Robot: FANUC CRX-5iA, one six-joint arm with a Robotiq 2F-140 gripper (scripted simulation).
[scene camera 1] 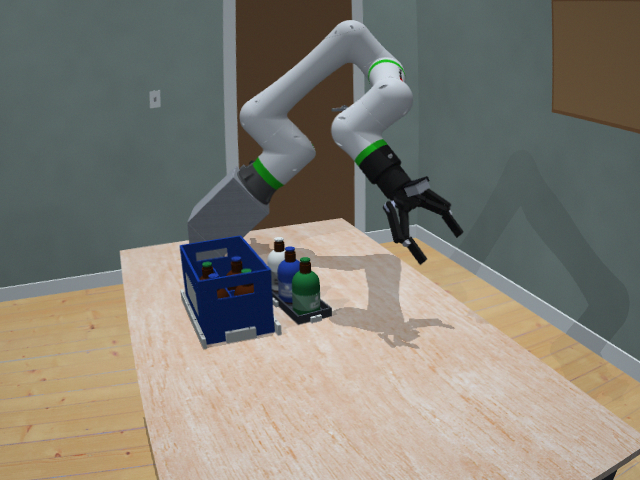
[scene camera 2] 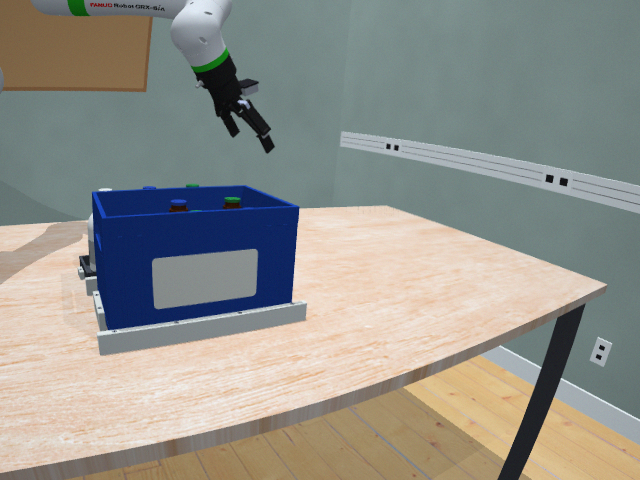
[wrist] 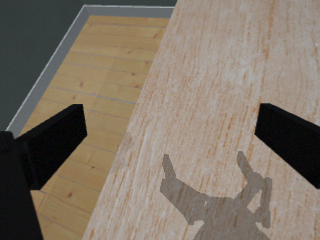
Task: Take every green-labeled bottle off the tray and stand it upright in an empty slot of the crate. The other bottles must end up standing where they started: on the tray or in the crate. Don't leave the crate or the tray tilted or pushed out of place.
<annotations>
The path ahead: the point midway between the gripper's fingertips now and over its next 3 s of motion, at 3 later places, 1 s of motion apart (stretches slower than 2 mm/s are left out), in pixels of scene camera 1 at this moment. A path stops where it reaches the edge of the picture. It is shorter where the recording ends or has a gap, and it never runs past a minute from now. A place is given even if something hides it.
The gripper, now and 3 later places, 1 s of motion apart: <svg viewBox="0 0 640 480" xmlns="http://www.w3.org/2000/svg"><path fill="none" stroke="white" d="M442 248L310 239L203 234L246 239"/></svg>
</annotations>
